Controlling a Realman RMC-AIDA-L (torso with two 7-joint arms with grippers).
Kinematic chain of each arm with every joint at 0, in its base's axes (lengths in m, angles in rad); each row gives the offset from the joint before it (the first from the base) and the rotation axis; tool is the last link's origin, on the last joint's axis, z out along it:
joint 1: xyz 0 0 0.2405 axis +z
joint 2: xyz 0 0 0 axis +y
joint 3: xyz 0 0 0.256 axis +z
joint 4: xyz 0 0 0 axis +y
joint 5: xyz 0 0 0.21 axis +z
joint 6: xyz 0 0 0 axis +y
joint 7: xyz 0 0 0.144 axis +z
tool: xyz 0 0 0
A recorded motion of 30 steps. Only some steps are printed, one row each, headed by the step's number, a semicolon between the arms.
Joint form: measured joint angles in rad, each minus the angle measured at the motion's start. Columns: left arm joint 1, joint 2, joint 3, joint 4, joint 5, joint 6, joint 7; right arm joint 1, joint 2, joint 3, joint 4, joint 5, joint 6, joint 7.
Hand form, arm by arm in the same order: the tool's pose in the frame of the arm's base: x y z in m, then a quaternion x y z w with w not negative. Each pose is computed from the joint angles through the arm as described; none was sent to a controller.
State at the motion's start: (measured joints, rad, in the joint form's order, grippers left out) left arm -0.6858 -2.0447 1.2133 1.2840 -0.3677 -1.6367 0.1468; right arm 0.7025 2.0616 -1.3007 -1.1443 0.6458 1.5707 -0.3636
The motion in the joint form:
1: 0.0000 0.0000 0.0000 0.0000 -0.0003 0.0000 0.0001; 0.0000 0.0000 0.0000 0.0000 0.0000 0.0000 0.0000
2: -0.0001 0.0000 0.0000 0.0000 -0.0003 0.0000 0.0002; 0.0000 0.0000 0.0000 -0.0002 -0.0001 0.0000 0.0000
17: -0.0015 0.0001 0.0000 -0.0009 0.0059 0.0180 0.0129; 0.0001 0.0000 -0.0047 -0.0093 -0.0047 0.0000 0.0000
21: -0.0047 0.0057 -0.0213 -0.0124 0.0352 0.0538 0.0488; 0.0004 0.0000 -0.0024 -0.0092 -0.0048 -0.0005 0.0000
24: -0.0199 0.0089 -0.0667 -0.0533 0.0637 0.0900 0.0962; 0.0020 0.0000 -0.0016 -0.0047 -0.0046 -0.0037 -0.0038
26: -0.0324 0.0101 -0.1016 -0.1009 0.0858 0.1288 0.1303; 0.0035 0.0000 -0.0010 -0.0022 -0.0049 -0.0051 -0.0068
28: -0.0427 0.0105 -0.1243 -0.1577 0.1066 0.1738 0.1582; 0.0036 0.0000 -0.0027 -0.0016 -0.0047 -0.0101 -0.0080
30: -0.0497 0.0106 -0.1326 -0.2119 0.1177 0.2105 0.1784; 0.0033 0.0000 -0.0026 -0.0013 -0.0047 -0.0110 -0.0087
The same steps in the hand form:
1: -0.2028 0.3762 0.0441 -0.77219 -0.55107 0.17076 0.26624; 0.1806 0.3646 -0.0103 -0.86057 0.47478 -0.13411 0.12657
2: -0.2028 0.3763 0.0441 -0.77225 -0.55099 0.17076 0.26624; 0.1806 0.3646 -0.0103 -0.86060 0.47471 -0.13410 0.12665
17: -0.2026 0.3791 0.0449 -0.77609 -0.54289 0.16839 0.27314; 0.1792 0.3650 -0.0097 -0.86236 0.47018 -0.13561 0.12989
21: -0.2080 0.3859 0.0520 -0.77771 -0.53041 0.16715 0.29307; 0.1792 0.3653 -0.0094 -0.86216 0.47069 -0.13463 0.13039
24: -0.2158 0.3932 0.0578 -0.77770 -0.52425 0.16584 0.30469; 0.1794 0.3658 -0.0098 -0.86270 0.46980 -0.13436 0.13031
26: -0.2241 0.3987 0.0594 -0.77618 -0.52244 0.16574 0.31165; 0.1794 0.3661 -0.0099 -0.86329 0.46871 -0.13444 0.13026
28: -0.2339 0.4028 0.0574 -0.77449 -0.52104 0.16969 0.31604; 0.1792 0.3667 -0.0102 -0.86390 0.46744 -0.13361 0.13163
30: -0.2424 0.4043 0.0523 -0.77420 -0.52028 0.17629 0.31439; 0.1794 0.3667 -0.0103 -0.86396 0.46732 -0.13342 0.13183

